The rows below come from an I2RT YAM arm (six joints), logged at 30 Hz.
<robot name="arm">
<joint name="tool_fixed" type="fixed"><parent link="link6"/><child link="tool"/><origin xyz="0 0 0" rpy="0 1.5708 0"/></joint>
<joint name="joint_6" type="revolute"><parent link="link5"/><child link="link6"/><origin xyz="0.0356 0 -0.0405" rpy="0 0 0"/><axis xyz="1 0 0"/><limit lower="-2.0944" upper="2.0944"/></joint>
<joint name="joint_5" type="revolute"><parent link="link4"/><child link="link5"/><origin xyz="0.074 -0.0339 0.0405" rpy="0 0 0"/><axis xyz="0 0 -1"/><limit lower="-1.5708" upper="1.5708"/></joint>
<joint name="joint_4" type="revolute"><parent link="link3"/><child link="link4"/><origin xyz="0.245 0.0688 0.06" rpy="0 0 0"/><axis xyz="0 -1 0"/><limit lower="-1.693" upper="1.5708"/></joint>
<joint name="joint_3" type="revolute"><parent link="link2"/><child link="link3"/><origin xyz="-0.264 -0.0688 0" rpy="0 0 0"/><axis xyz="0 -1 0"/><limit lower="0" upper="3.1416"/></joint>
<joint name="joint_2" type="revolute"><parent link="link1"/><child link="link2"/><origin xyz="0.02 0.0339 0.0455" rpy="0 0 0"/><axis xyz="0 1 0"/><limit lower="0" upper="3.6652"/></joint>
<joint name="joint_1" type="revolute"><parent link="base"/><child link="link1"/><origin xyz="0 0 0.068" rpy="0 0 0"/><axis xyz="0 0 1"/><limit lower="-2.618" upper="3.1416"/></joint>
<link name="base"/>
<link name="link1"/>
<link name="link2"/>
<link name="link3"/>
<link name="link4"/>
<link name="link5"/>
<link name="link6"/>
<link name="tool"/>
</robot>
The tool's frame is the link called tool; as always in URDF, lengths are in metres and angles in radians.
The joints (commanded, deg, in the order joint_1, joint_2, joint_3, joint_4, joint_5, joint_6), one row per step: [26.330, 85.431, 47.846, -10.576, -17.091, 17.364]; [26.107, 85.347, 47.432, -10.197, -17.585, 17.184]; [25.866, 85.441, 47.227, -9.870, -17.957, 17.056]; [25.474, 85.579, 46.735, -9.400, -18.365, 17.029]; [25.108, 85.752, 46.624, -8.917, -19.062, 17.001]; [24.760, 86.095, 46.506, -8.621, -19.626, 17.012]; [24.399, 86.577, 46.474, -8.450, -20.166, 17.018]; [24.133, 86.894, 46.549, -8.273, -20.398, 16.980]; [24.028, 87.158, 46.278, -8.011, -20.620, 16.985]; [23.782, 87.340, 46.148, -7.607, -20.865, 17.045]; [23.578, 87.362, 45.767, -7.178, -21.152, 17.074]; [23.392, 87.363, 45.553, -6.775, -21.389, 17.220]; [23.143, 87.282, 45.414, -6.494, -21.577, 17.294]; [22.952, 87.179, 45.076, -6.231, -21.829, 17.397]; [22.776, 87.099, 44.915, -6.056, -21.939, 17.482]
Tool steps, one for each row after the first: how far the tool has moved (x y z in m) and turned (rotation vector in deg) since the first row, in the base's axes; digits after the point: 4 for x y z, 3 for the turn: [-0.0004, -0.0012, -0.0012, 0.273, 0.020, 0.235]; [-0.0001, -0.0022, -0.0023, 0.478, 0.045, 0.333]; [0.0001, -0.0041, -0.0049, 0.671, 0.305, 0.231]; [0.0012, -0.0053, -0.0056, 1.213, 0.331, 0.351]; [0.0022, -0.0064, -0.0075, 1.530, 0.663, 0.369]; [0.0036, -0.0076, -0.0097, 1.759, 1.145, 0.358]; [0.0049, -0.0083, -0.0106, 1.876, 1.253, 0.271]; [0.0049, -0.0088, -0.0130, 1.919, 1.573, 0.304]; [0.0057, -0.0097, -0.0140, 2.152, 1.596, 0.180]; [0.0054, -0.0108, -0.0155, 2.373, 1.674, 0.146]; [0.0056, -0.0117, -0.0160, 2.674, 1.654, 0.019]; [0.0059, -0.0128, -0.0160, 2.926, 1.544, -0.150]; [0.0054, -0.0140, -0.0168, 3.155, 1.649, -0.245]; [0.0054, -0.0149, -0.0170, 3.305, 1.640, -0.404]
